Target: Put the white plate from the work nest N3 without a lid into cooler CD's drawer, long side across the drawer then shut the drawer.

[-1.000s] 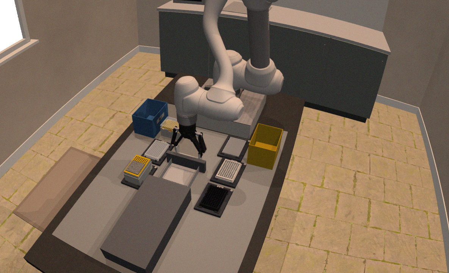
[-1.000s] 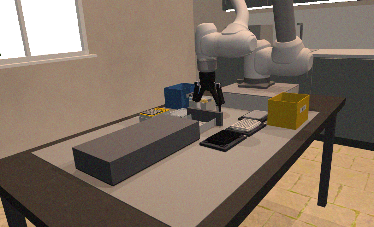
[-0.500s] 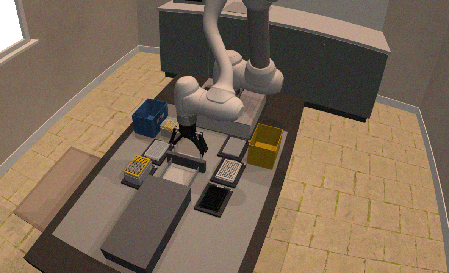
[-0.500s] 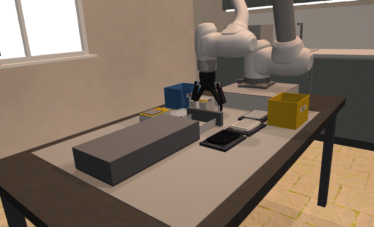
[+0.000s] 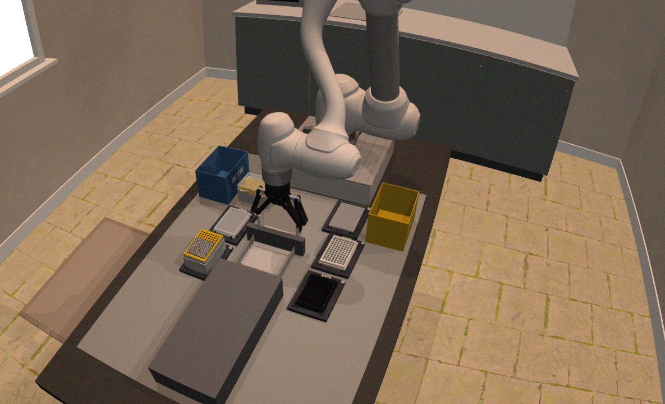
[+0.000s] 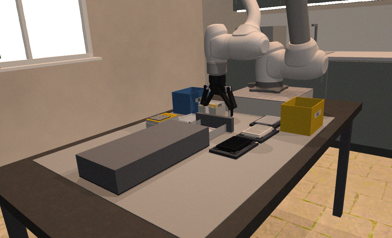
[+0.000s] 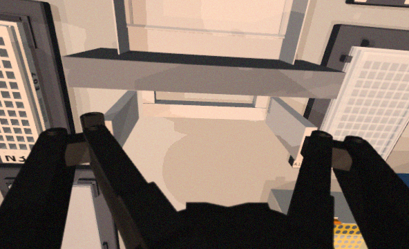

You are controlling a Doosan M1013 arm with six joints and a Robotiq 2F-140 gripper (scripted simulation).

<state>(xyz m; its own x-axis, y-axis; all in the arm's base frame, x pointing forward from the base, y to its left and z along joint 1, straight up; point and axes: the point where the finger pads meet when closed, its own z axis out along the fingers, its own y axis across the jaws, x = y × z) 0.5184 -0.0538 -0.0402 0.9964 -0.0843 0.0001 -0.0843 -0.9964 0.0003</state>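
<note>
My hand is 200 mm to the right of the white plate, 30 mm above it and 10 mm short of it. The rest, counted from my hand: flat cover (190 mm to the left, 160 mm behind, 30 mm below); yellow-topped tip box (210 mm to the right, 150 mm ahead, 10 mm above); drawer (140 mm ahead, 20 mm below, 10 mm to the right).
</note>
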